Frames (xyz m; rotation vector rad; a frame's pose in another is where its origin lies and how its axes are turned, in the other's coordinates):
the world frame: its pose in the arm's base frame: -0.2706 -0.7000 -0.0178 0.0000 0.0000 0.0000
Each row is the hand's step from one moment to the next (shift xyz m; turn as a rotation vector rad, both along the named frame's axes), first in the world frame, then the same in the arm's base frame.
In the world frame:
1: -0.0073 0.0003 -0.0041 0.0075 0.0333 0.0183
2: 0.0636 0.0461 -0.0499 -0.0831 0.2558 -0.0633
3: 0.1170 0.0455 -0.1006 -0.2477 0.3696 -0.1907
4: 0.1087 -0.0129 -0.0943 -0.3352 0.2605 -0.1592
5: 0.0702 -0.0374 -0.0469 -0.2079 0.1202 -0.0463
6: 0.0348 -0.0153 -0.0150 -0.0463 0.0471 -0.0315
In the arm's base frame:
1: -0.0073 0.0003 -0.0041 0.0075 0.0333 0.0183
2: 0.0636 0.0461 -0.0499 -0.0831 0.2558 -0.0633
3: 0.1170 0.0455 -0.1006 -0.2477 0.3696 -0.1907
4: 0.1087 -0.0129 -0.0943 -0.3352 0.2605 -0.1592
5: 0.0702 -0.0374 -0.0469 -0.2079 0.1202 -0.0463
6: 0.0348 -0.0153 -0.0150 -0.0463 0.0471 -0.0315

